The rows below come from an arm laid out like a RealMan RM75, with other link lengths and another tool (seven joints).
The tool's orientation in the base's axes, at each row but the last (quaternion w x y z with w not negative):
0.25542 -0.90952 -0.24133 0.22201
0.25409 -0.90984 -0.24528 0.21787
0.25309 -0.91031 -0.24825 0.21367
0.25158 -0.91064 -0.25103 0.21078
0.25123 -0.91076 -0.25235 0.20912
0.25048 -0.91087 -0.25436 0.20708
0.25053 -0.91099 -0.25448 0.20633
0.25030 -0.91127 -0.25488 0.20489
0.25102 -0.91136 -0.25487 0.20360
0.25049 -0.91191 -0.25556 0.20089
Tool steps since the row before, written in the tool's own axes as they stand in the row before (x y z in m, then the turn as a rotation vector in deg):
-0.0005 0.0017 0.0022 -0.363 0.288 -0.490
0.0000 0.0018 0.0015 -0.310 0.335 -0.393
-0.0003 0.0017 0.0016 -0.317 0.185 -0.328
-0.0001 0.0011 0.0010 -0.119 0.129 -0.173
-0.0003 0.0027 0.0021 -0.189 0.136 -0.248
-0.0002 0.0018 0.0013 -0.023 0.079 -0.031
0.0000 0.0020 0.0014 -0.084 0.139 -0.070
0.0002 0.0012 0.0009 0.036 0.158 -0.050
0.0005 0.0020 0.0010 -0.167 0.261 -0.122
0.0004 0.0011 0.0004 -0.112 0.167 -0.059
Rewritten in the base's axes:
-0.0010 -0.0008 -0.0025 0.067 -0.593 0.315
-0.0002 -0.0008 -0.0022 0.074 -0.564 0.199
-0.0005 -0.0009 -0.0021 -0.017 -0.432 0.235
-0.0002 -0.0005 -0.0014 0.040 -0.224 0.094
-0.0003 -0.0014 -0.0031 0.026 -0.296 0.166
-0.0002 -0.0010 -0.0020 0.026 -0.083 -0.014
0.0000 -0.0010 -0.0022 0.019 -0.176 -0.002
0.0001 -0.0005 -0.0014 0.111 -0.115 -0.058
0.0006 -0.0009 -0.0020 0.024 -0.332 -0.009
0.0005 -0.0004 -0.0010 0.002 -0.209 -0.020

